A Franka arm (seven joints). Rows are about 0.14 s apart.
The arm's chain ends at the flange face. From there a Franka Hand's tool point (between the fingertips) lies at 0.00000 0.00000 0.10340 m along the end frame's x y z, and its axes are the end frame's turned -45 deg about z.
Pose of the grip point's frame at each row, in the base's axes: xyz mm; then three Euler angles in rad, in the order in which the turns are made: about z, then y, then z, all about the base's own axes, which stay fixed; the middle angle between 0 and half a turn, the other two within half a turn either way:
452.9 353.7 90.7 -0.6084 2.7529 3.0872
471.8 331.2 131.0 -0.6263 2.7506 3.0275
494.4 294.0 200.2 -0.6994 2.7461 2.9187
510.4 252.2 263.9 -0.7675 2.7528 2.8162
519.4 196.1 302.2 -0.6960 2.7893 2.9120
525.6 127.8 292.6 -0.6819 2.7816 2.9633
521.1 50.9 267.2 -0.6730 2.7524 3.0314
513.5 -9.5 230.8 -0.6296 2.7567 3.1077
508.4 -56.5 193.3 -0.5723 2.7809 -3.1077
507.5 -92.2 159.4 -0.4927 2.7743 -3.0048
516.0 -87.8 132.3 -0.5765 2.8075 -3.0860
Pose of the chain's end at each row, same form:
492.0 351.6 186.4 0.1770 2.7529 3.0872
511.0 326.7 226.6 0.1591 2.7506 3.0275
533.3 285.2 295.6 0.0860 2.7461 2.9187
547.5 239.7 359.6 0.0179 2.7528 2.8162
554.1 188.0 399.2 0.0894 2.7893 2.9120
561.4 121.3 389.4 0.1035 2.7816 2.9633
560.1 46.6 362.9 0.1124 2.7524 3.0314
552.3 -10.8 326.6 0.1558 2.7567 3.1077
544.9 -55.3 290.0 0.2131 2.7809 -3.1077
544.3 -87.1 255.9 0.2927 2.7743 -3.0048
549.9 -85.9 230.0 0.2089 2.8075 -3.0860

